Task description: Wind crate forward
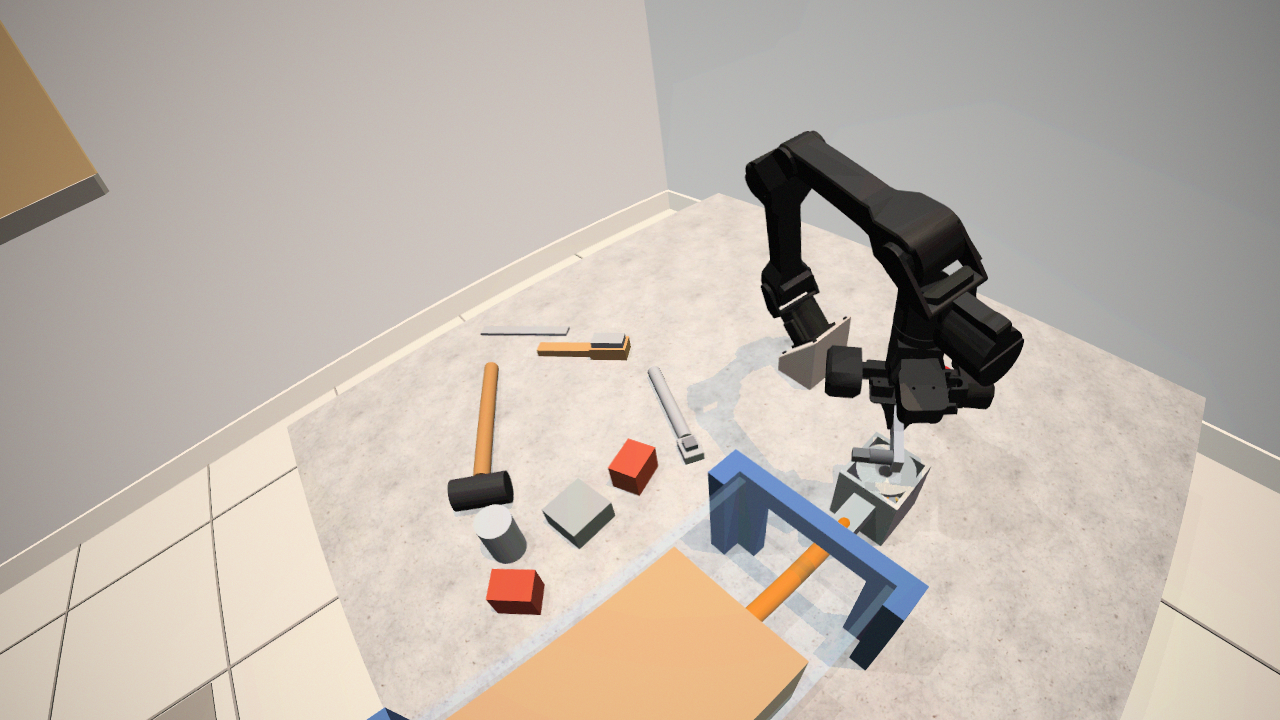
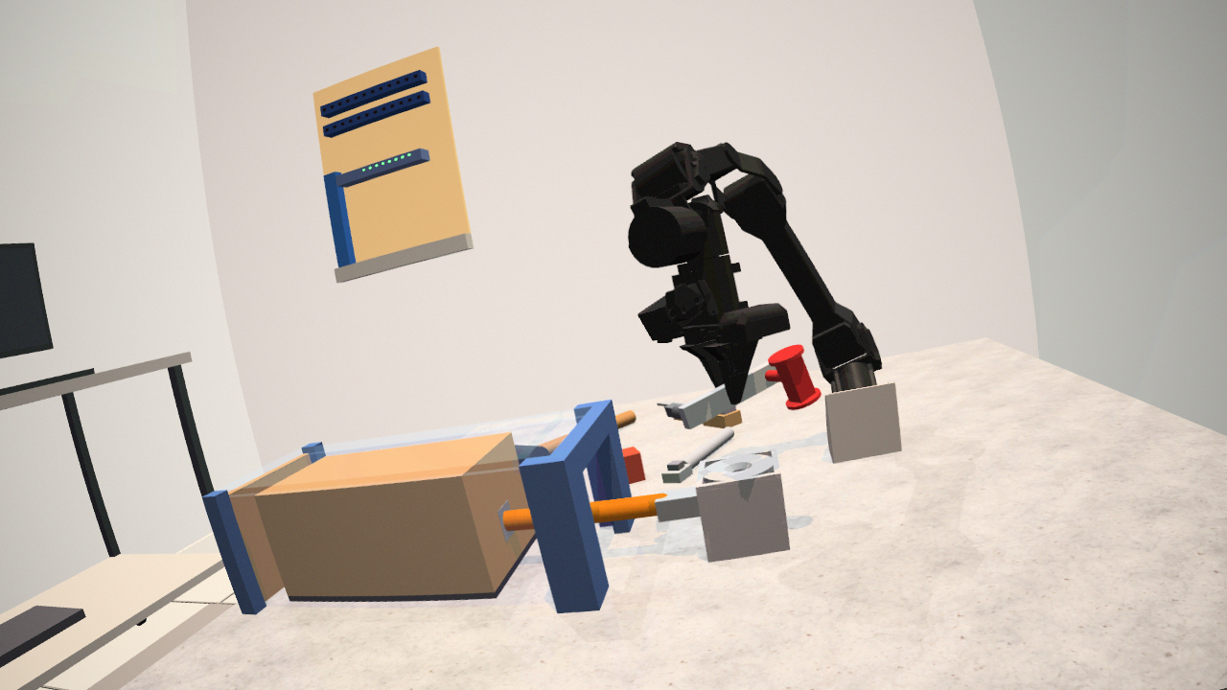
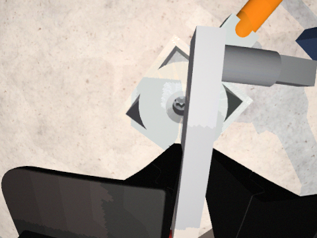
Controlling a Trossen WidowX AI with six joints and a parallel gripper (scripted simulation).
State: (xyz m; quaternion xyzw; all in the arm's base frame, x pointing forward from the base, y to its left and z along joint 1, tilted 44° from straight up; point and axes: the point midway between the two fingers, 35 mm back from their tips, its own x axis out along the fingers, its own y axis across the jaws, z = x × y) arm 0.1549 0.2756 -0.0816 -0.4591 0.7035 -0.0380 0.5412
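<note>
The red knob is 6 cm behind my gripper tip and 2 cm above it. Round my gripper tip: blue steel frame (16 cm ahead, 2 cm to the left, 5 cm below); then grey winch (1 cm behind, 13 cm below); then crank handle (2 cm behind, 1 cm above).
</note>
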